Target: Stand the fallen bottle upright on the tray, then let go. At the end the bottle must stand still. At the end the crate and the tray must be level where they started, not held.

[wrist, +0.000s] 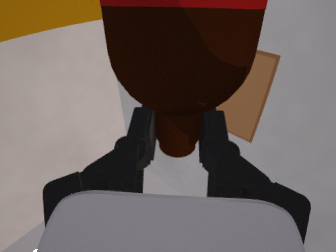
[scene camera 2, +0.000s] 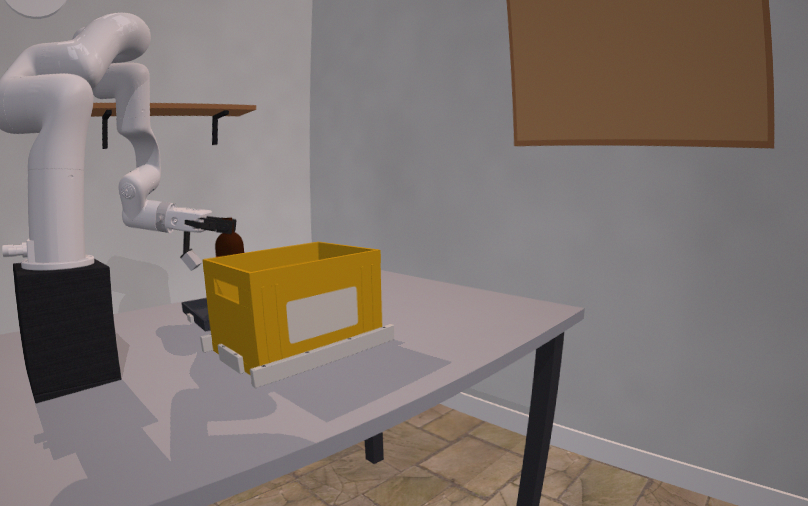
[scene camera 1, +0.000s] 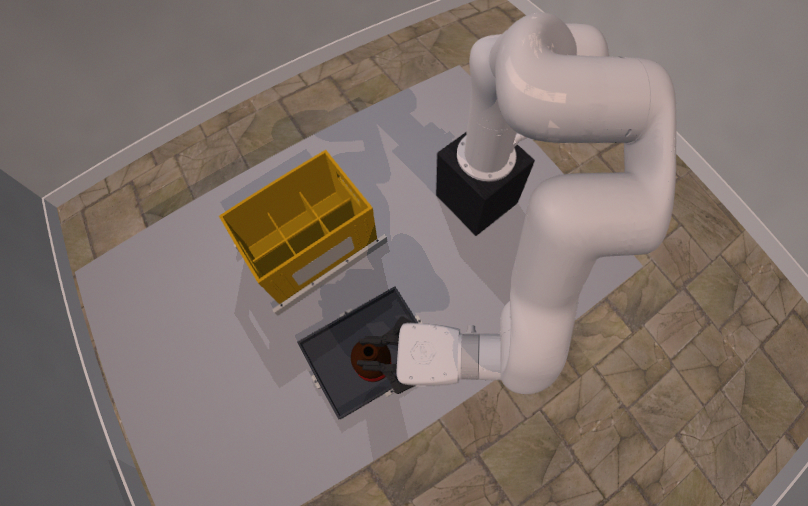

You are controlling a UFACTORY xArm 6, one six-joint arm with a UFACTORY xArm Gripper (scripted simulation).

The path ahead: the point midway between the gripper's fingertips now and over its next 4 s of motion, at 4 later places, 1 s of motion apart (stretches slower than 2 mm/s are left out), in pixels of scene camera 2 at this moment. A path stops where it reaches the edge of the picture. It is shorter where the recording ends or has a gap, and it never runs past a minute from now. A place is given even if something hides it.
The gripper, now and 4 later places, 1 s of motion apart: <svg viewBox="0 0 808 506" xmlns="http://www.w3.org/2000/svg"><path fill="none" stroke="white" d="M234 226L234 232L234 244L235 252L231 252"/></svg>
